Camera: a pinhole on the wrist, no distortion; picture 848 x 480 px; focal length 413.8 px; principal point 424.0 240.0 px. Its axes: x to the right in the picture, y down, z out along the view. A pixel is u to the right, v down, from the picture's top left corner.
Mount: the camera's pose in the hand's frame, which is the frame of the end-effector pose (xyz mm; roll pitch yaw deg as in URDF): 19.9 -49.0 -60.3 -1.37 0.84 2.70
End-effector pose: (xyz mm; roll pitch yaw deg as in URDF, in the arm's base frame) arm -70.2 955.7 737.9 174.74 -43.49 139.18
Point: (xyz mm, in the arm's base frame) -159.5 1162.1 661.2
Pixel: 542 423
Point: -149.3 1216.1 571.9
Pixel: 465 424
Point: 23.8 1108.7 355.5
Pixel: 138 463
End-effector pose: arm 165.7 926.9 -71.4 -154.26 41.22 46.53
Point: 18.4 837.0 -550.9
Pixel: 564 396
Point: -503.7 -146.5 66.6
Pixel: outside the picture
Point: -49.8 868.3 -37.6
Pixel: 29 223
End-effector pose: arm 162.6 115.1 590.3 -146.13 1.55 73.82
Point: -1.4 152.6 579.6
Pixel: 332 16
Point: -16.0 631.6 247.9
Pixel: 766 190
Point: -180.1 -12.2 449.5
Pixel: 127 106
